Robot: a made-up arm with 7 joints. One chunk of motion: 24 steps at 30 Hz.
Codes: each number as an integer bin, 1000 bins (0 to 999) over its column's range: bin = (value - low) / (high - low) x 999, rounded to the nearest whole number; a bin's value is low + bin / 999 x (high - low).
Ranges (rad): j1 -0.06..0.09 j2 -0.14..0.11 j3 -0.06..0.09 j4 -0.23..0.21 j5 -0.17..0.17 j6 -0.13..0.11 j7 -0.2..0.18
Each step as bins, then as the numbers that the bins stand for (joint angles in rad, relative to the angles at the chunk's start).
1 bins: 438 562 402 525 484 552 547
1 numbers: 0.0058 0.0006 0.0004 0.0012 -0.0053 0.0026 0.0081
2 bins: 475 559 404 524 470 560 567
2 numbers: 0.0113 -0.0001 0.0007 0.0008 -0.0100 0.0045 0.0157
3 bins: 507 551 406 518 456 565 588
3 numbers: 0.0161 -0.0021 0.0010 -0.0019 -0.0148 0.0057 0.0237
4 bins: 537 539 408 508 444 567 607
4 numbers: 0.0206 -0.0051 0.0013 -0.0063 -0.0189 0.0062 0.0309
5 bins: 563 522 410 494 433 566 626
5 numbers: 0.0245 -0.0094 0.0016 -0.0124 -0.0226 0.0060 0.0381
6 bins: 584 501 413 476 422 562 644
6 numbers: 0.0277 -0.0146 0.0020 -0.0204 -0.0264 0.0050 0.0450
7 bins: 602 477 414 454 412 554 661
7 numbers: 0.0304 -0.0206 0.0022 -0.0300 -0.0298 0.0031 0.0514
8 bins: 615 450 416 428 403 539 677
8 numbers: 0.0323 -0.0274 0.0025 -0.0415 -0.0328 -0.0005 0.0575
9 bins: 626 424 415 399 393 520 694
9 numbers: 0.0340 -0.0339 0.0023 -0.0543 -0.0362 -0.0051 0.0640
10 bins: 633 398 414 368 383 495 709
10 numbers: 0.0350 -0.0404 0.0022 -0.0679 -0.0396 -0.0111 0.0697
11 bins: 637 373 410 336 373 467 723
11 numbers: 0.0356 -0.0467 0.0016 -0.0820 -0.0431 -0.0178 0.0750
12 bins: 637 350 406 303 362 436 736
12 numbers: 0.0356 -0.0524 0.0010 -0.0965 -0.0468 -0.0253 0.0800
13 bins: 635 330 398 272 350 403 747
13 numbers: 0.0353 -0.0574 -0.0002 -0.1102 -0.0509 -0.0332 0.0841
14 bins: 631 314 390 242 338 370 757
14 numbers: 0.0347 -0.0614 -0.0014 -0.1234 -0.0550 -0.0411 0.0879
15 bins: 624 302 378 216 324 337 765
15 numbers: 0.0337 -0.0644 -0.0032 -0.1349 -0.0597 -0.0490 0.0910
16 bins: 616 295 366 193 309 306 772
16 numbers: 0.0325 -0.0662 -0.0050 -0.1450 -0.0648 -0.0565 0.0937
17 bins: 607 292 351 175 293 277 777
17 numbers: 0.0311 -0.0669 -0.0073 -0.1529 -0.0703 -0.0635 0.0956
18 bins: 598 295 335 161 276 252 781
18 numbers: 0.0298 -0.0662 -0.0097 -0.1591 -0.0761 -0.0695 0.0971
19 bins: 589 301 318 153 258 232 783
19 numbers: 0.0284 -0.0647 -0.0123 -0.1626 -0.0822 -0.0743 0.0978
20 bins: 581 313 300 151 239 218 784
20 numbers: 0.0272 -0.0617 -0.0150 -0.1635 -0.0887 -0.0776 0.0982
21 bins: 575 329 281 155 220 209 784
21 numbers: 0.0263 -0.0577 -0.0178 -0.1617 -0.0951 -0.0798 0.0982
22 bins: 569 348 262 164 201 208 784
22 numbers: 0.0254 -0.0529 -0.0207 -0.1578 -0.1016 -0.0800 0.0982
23 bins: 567 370 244 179 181 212 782
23 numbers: 0.0251 -0.0474 -0.0234 -0.1512 -0.1084 -0.0791 0.0975
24 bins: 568 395 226 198 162 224 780
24 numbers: 0.0253 -0.0412 -0.0261 -0.1428 -0.1149 -0.0762 0.0967
